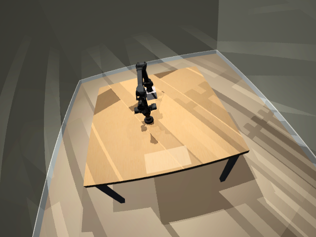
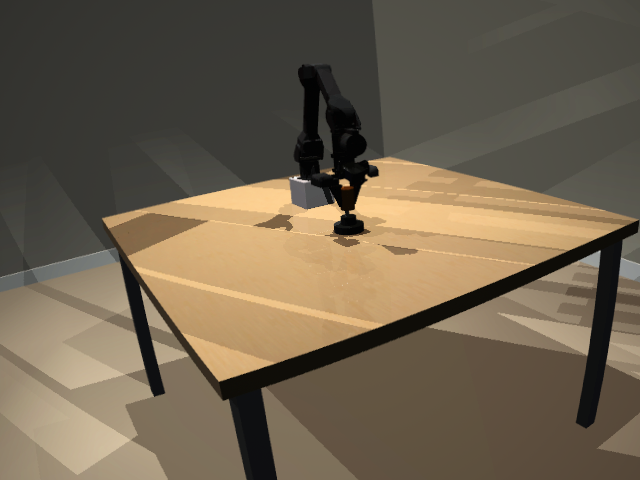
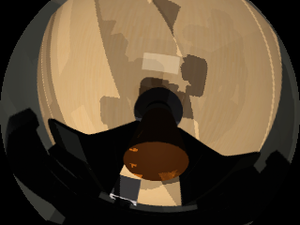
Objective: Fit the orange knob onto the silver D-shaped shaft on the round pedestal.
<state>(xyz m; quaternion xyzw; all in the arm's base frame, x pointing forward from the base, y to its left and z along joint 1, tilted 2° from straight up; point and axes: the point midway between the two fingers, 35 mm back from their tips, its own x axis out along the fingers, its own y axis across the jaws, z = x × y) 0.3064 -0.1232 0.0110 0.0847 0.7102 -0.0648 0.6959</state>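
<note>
My gripper tip is 3 cm below the orange knob. Also, from my gripper tip: round pedestal: 4 cm below.
</note>
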